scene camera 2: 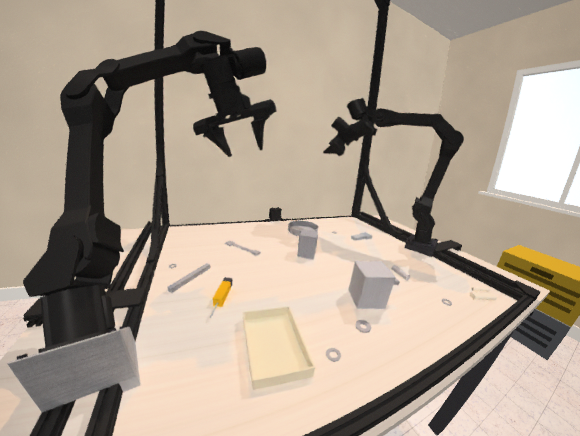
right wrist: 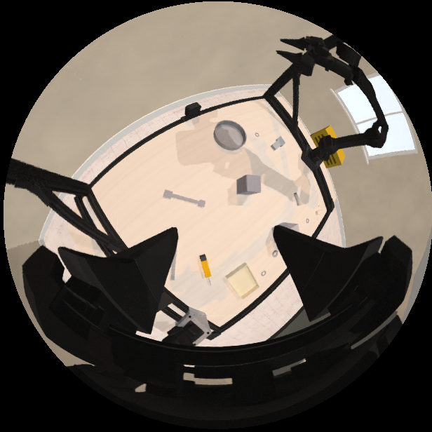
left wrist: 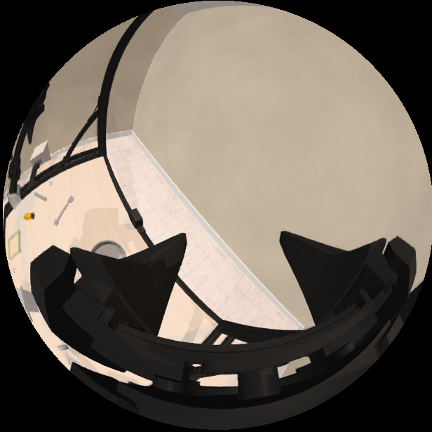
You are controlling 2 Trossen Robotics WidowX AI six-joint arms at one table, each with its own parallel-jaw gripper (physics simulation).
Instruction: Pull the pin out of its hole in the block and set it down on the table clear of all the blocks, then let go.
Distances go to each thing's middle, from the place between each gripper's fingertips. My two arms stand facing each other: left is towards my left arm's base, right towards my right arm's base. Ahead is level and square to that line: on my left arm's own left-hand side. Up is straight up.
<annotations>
Right now my left hand is 310 mm above the round dish (right wrist: pixel 230 135), 170 mm to the left of it and 100 mm short of it. The rest, counted from my left hand: yellow tray (scene camera 2: pixel 277 354) 530 mm to the right, 480 mm ahead, 310 mm below.
Right now my right hand is 29 cm short of the yellow tray, 7 cm to the left of it and 27 cm above it. Round my right hand: round dish: 10 cm behind, 29 cm to the left, 27 cm below.
</annotations>
